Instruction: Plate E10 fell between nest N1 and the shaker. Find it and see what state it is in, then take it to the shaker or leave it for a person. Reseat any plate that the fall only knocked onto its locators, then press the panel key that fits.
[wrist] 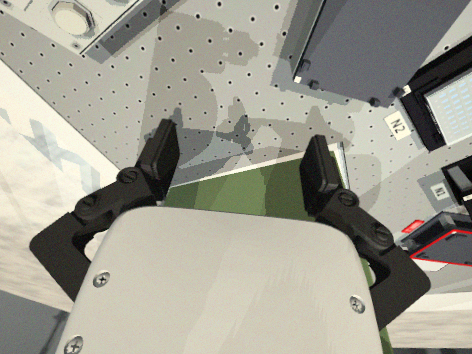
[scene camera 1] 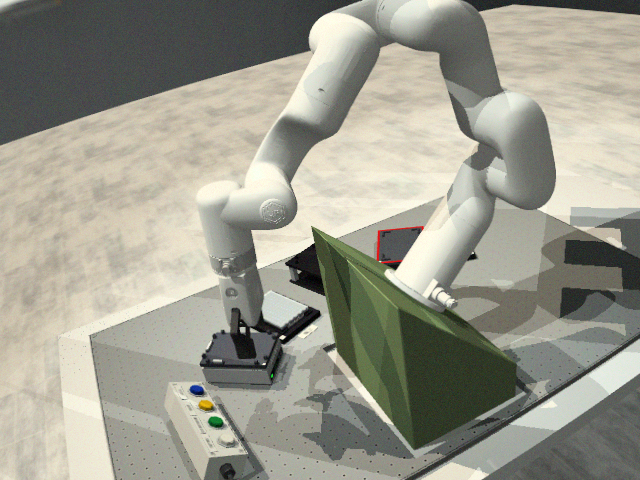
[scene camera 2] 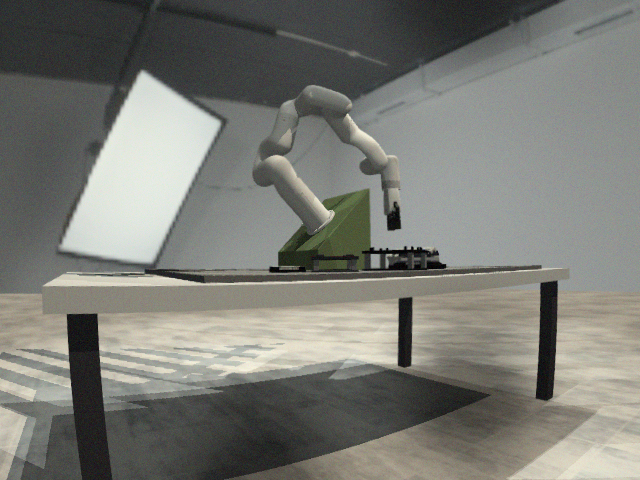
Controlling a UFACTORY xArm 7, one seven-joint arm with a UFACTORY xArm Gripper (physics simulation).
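Frame: origin at the arm's base, x left, y back, z up, level; metres.
Where they show: gripper, fingertip midpoint: (wrist: 241, 143) (scene camera 1: 252, 340) (scene camera 2: 394, 229); arm's base, link origin: (scene camera 1: 413, 292) (scene camera 2: 321, 223).
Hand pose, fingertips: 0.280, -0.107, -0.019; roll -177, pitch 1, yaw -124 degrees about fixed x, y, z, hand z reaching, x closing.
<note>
Each offset is from my fingertips to the top centre of the thing, as dx, dy, dz. "spot": to the spot under its first point.
My gripper (scene camera 1: 244, 347) (scene camera 2: 393, 222) (wrist: 241, 143) is open and empty, fingers down, above the table near the shaker. The shaker {spot: +0.029, -0.081, -0.123} (scene camera 1: 237, 374) (wrist: 370, 45) is a grey box with a dark top, corner pins and a green light; no plate shows on it. A pale plate {-0.132, -0.227, -0.120} (scene camera 1: 284, 308) (wrist: 457, 107) sits on the black nest N2; I cannot tell whether it is fully seated. Nest N1 {spot: -0.277, -0.192, -0.092} (wrist: 465, 200) shows partly at the right edge of the wrist view. No plate that I can identify as E10 shows. The panel {+0.142, +0.027, -0.067} (scene camera 1: 180, 426) (wrist: 32, 32) has blue, yellow, green and white keys.
The green pedestal (scene camera 1: 372, 351) (scene camera 2: 351, 227) (wrist: 230, 192) carries the arm and hides part of the table in scene camera 1. A black raised stand (scene camera 1: 305, 266) is behind it. A red-bordered dark tray {-0.494, -0.226, -0.105} (scene camera 1: 398, 245) (wrist: 452, 247) lies past N1.
</note>
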